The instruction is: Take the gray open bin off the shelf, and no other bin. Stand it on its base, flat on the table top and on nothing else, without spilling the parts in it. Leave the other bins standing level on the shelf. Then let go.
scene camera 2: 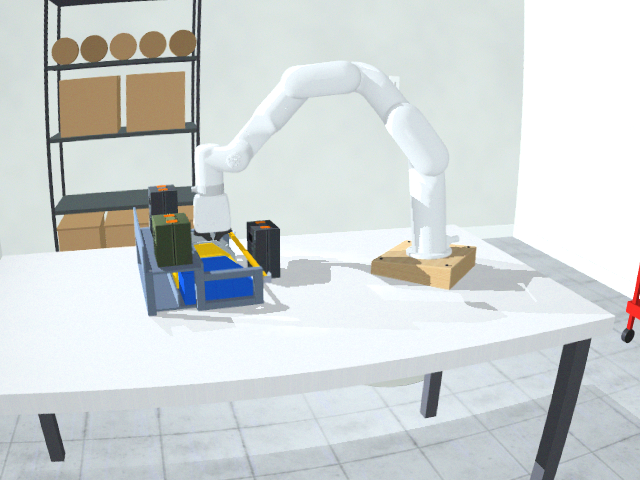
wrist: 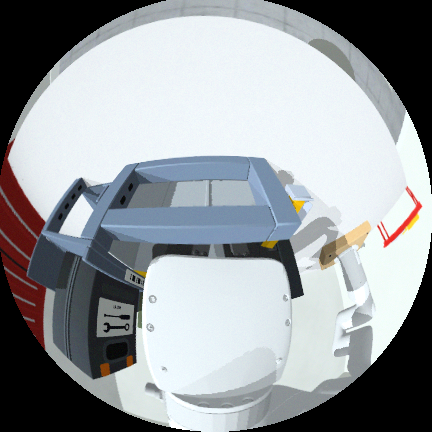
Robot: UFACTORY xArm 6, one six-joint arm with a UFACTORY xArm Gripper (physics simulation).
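Seen in the pictures: gripper, fingertip midpoint: (wrist: 217,198); arm's base, origin of the base link: (scene camera 2: 429,252) (wrist: 345,252).
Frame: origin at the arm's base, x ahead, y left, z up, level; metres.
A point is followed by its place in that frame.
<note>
The gray bin (wrist: 187,194) {y -0.334, x 0.526, z -0.011 m} shows in part through the blue-gray shelf frame (wrist: 187,225) {y -0.353, x 0.516, z 0.037 m} (scene camera 2: 200,289) {y 0.016, x 0.632, z 0.005 m} in the wrist view; its parts cannot be made out. In the scene view it is mostly hidden behind the yellow bin (scene camera 2: 211,250) {y -0.214, x 0.536, z 0.015 m} and the gripper. My gripper (scene camera 2: 212,238) (wrist: 218,250) points down over the shelf's rear part, by the gray bin. Its fingers are shut with nothing between them, and their tips are partly hidden. A blue bin (scene camera 2: 227,287) {y -0.005, x 0.562, z -0.009 m} sits in the near part of the shelf. The yellow bin shows just behind it.
A green case (scene camera 2: 171,240) {y -0.017, x 0.684, z 0.114 m} and a dark case (scene camera 2: 162,200) {y -0.252, x 0.653, z 0.152 m} (wrist: 80,320) stand on the shelf's upper level. Another dark case (scene camera 2: 264,249) {y -0.114, x 0.426, z 0.032 m} stands on the right. A yellow bar (scene camera 2: 248,253) {y -0.142, x 0.459, z 0.018 m} runs along the shelf's right side. The wooden arm base (scene camera 2: 413,269) {y 0.064, x 0.098, z -0.012 m} (wrist: 345,246) {y -0.069, x 0.070, z -0.009 m} is farther right on the table (scene camera 2: 310,335) {y 0.223, x 0.463, z -0.047 m}.
</note>
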